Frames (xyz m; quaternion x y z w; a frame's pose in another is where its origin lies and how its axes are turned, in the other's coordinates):
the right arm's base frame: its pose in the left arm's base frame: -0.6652 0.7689 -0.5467 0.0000 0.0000 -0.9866 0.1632
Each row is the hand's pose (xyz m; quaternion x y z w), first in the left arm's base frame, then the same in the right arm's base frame.
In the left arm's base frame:
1: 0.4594 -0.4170 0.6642 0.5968 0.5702 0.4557 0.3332
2: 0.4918 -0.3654 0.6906 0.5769 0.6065 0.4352 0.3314
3: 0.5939 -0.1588 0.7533 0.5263 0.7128 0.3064 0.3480
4: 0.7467 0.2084 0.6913 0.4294 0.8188 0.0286 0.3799
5: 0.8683 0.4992 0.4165 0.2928 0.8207 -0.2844 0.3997
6: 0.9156 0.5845 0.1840 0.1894 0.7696 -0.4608 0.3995
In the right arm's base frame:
1: -0.6828 1.4849 1.2109 0.4652 -0.6819 -0.4031 0.3952
2: -0.7301 1.4465 1.2373 0.5042 -0.6682 -0.3980 0.3753
3: -0.8933 1.2837 1.3000 0.6173 -0.6356 -0.3933 0.2455
4: -1.1562 0.9853 1.2380 -0.7378 0.5573 0.3795 0.0338
5: -1.3650 0.7492 0.9632 -0.7619 0.4228 0.3479 0.3458
6: -1.4372 0.6836 0.7307 -0.7283 0.3124 0.3189 0.5198

